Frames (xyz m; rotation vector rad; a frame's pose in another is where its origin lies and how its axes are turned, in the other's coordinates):
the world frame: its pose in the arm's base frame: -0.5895 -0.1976 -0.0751 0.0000 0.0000 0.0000
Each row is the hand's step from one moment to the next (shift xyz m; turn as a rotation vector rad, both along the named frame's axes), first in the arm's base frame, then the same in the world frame.
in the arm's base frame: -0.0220 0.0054 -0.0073 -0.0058 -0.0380 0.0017
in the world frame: -0.0220 0.0054 -0.0073 -0.0058 -0.0380 0.0017
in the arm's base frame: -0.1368 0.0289 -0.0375 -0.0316 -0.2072 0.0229
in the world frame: -0.1368 0.0289 -0.0375 -0.0316 -0.2072 0.0229
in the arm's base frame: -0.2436 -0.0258 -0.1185 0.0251 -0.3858 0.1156
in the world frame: -0.2436 -0.0258 -0.1185 0.0251 -0.3858 0.1156
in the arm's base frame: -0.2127 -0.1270 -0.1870 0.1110 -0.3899 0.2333
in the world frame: -0.2127 -0.1270 -0.1870 0.1110 -0.3899 0.2333
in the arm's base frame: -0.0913 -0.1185 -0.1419 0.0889 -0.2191 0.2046
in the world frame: -0.0913 -0.1185 -0.1419 0.0889 -0.2191 0.2046
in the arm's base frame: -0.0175 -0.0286 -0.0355 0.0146 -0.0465 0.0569
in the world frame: -0.0175 -0.0286 -0.0355 0.0146 -0.0465 0.0569
